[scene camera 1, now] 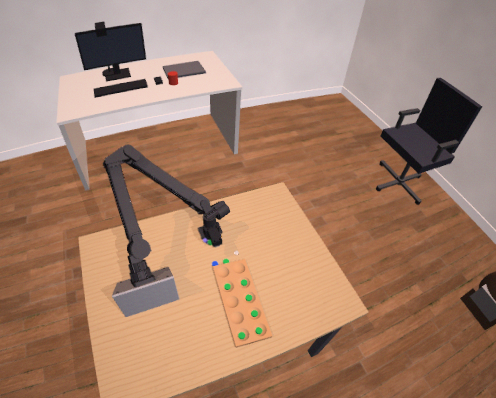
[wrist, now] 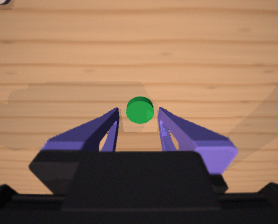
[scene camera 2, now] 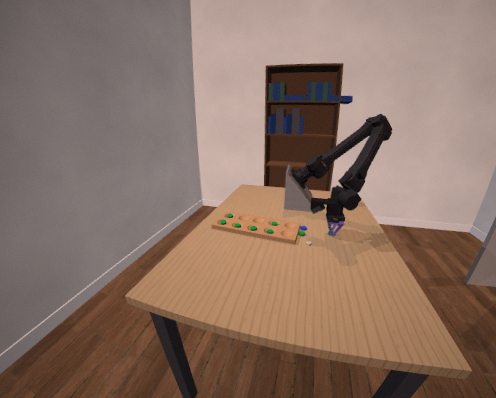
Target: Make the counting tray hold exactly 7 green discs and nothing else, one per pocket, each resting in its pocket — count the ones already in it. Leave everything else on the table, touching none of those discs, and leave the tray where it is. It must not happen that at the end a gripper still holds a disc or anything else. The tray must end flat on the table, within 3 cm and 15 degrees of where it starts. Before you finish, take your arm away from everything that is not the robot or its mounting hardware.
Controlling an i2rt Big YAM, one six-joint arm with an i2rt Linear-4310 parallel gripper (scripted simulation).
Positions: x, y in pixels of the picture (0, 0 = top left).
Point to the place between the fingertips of my gripper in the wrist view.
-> At 138, 112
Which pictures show the wooden counting tray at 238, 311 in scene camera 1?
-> Scene camera 1 and scene camera 2 only.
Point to a wooden counting tray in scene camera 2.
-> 284, 229
